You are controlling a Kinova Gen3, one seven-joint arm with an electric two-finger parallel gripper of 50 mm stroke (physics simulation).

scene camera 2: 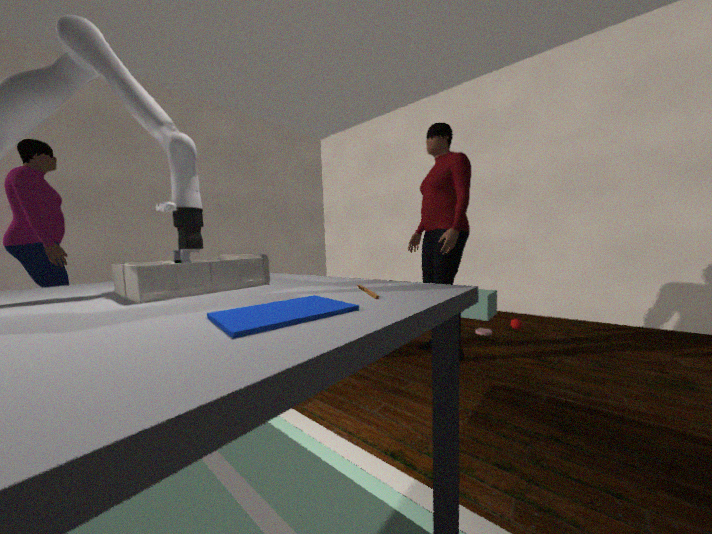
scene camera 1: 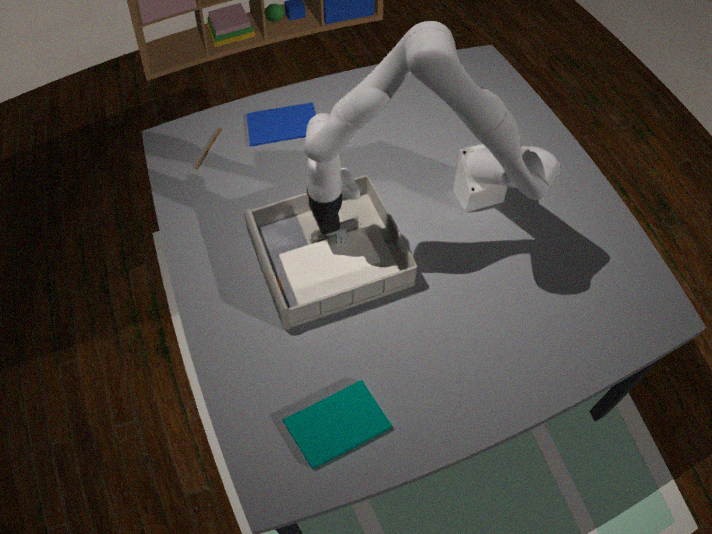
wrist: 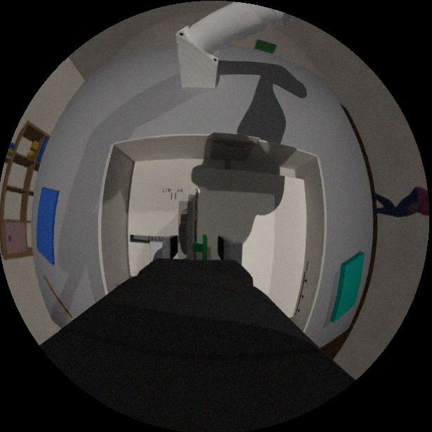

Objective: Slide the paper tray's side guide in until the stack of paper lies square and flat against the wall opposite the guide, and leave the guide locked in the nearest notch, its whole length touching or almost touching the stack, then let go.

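Frame: origin at the arm's base, x back, y left, z down, level; centimetres.
Seen in the pictures: gripper, fingertip midpoint: [scene camera 1: 336, 233]; arm's base, link origin: [scene camera 1: 483, 165].
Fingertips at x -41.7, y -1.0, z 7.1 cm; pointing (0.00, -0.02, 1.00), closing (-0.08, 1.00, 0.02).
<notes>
Pixels of each thing's top centre, then the offset from my fingertips to it. "*": a spot on its surface instead.
- paper tray, top centre: [scene camera 1: 327, 235] [scene camera 2: 191, 256] dz -4.3, dx -3.5, dy +2.3 cm
- white paper stack, top centre: [scene camera 1: 340, 266] dz +1.1, dx -3.0, dy +8.3 cm
- side guide, surface spot: [scene camera 1: 351, 223] * dz -1.6, dx +4.1, dy -0.1 cm
- blue slab, top centre: [scene camera 2: 284, 309] [scene camera 1: 281, 122] dz +4.5, dx +4.5, dy -48.8 cm
- thin brown stick, top centre: [scene camera 2: 366, 289] [scene camera 1: 208, 147] dz +4.6, dx -19.2, dy -50.0 cm
- teal slab, top centre: [scene camera 1: 337, 423] dz +3.5, dx -20.5, dy +42.9 cm
The paper tray [scene camera 1: 269, 267] [scene camera 2: 172, 280] [wrist: 102, 225] stands on the table. The white paper stack [scene camera 1: 316, 261] [wrist: 257, 250] lies in it, between the guide and the opposite wall; a faint crease runs along it near that wall, and I cannot tell whether it is fully flat. The side guide [scene camera 1: 351, 223] [wrist: 196, 215] stands upright along the stack, touching or very near it; its lower part in the wrist view is hidden. Its green latch part [wrist: 204, 246] shows between the fingers. My gripper [scene camera 1: 338, 236] [wrist: 197, 244] is open around it, holding nothing. Notch engagement is not visible.
A blue slab [scene camera 1: 280, 124] [scene camera 2: 281, 314] [wrist: 47, 225] and a thin brown stick [scene camera 1: 208, 148] [scene camera 2: 368, 291] lie beyond the tray. A teal slab [scene camera 1: 338, 424] [wrist: 347, 287] lies on the other side. The tray walls surround my fingers. Two people stand behind the table.
</notes>
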